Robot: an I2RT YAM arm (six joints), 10 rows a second.
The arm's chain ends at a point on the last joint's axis. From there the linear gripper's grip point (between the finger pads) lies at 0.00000 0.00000 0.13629 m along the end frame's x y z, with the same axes.
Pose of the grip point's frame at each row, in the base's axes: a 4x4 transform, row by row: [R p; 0 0 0 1], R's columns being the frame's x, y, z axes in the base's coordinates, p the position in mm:
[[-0.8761 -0.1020 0.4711 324.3], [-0.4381 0.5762 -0.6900 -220.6], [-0.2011 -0.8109 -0.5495 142.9], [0 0 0 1]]
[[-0.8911 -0.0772 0.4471 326.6], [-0.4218 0.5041 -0.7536 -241.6], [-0.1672 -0.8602 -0.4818 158.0], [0 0 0 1]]
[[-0.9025 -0.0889 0.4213 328.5], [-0.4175 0.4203 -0.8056 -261.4], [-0.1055 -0.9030 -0.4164 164.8], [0 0 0 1]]
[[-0.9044 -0.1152 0.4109 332.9], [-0.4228 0.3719 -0.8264 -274.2], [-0.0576 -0.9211 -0.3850 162.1], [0 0 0 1]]
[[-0.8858 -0.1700 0.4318 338.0], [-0.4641 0.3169 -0.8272 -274.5], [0.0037 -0.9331 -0.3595 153.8], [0 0 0 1]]
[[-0.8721 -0.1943 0.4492 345.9], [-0.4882 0.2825 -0.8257 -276.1], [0.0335 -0.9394 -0.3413 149.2], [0 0 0 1]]
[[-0.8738 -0.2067 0.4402 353.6], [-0.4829 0.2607 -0.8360 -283.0], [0.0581 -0.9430 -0.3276 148.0], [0 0 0 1]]
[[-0.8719 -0.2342 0.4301 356.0], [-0.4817 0.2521 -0.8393 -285.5], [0.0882 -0.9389 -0.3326 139.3], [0 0 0 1]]
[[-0.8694 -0.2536 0.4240 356.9], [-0.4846 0.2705 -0.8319 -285.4], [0.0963 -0.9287 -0.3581 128.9], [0 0 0 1]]
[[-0.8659 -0.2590 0.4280 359.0], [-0.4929 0.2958 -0.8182 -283.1], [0.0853 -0.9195 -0.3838 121.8], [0 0 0 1]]
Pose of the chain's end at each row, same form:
[[-0.8761 -0.1020 0.4711 260.1], [-0.4381 0.5762 -0.6900 -126.6], [-0.2011 -0.8109 -0.5495 217.8], [0 0 0 1]]
[[-0.8911 -0.0772 0.4471 265.7], [-0.4218 0.5041 -0.7536 -138.9], [-0.1672 -0.8602 -0.4818 223.7], [0 0 0 1]]
[[-0.9025 -0.0889 0.4213 271.1], [-0.4175 0.4203 -0.8056 -151.6], [-0.1055 -0.9030 -0.4164 221.6], [0 0 0 1]]
[[-0.9044 -0.1152 0.4109 276.9], [-0.4228 0.3719 -0.8264 -161.6], [-0.0576 -0.9211 -0.3850 214.6], [0 0 0 1]]
[[-0.8858 -0.1700 0.4318 279.1], [-0.4641 0.3169 -0.8272 -161.8], [0.0037 -0.9331 -0.3595 202.8], [0 0 0 1]]
[[-0.8721 -0.1943 0.4492 284.7], [-0.4882 0.2825 -0.8257 -163.6], [0.0335 -0.9394 -0.3413 195.7], [0 0 0 1]]
[[-0.8738 -0.2067 0.4402 293.6], [-0.4829 0.2607 -0.8360 -169.1], [0.0581 -0.9430 -0.3276 192.6], [0 0 0 1]]
[[-0.8719 -0.2342 0.4301 297.4], [-0.4817 0.2521 -0.8393 -171.1], [0.0882 -0.9389 -0.3326 184.6], [0 0 0 1]]
[[-0.8694 -0.2536 0.4240 299.1], [-0.4846 0.2705 -0.8319 -172.0], [0.0963 -0.9287 -0.3581 177.7], [0 0 0 1]]
[[-0.8659 -0.2590 0.4280 300.7], [-0.4929 0.2958 -0.8182 -171.6], [0.0853 -0.9195 -0.3838 174.1], [0 0 0 1]]

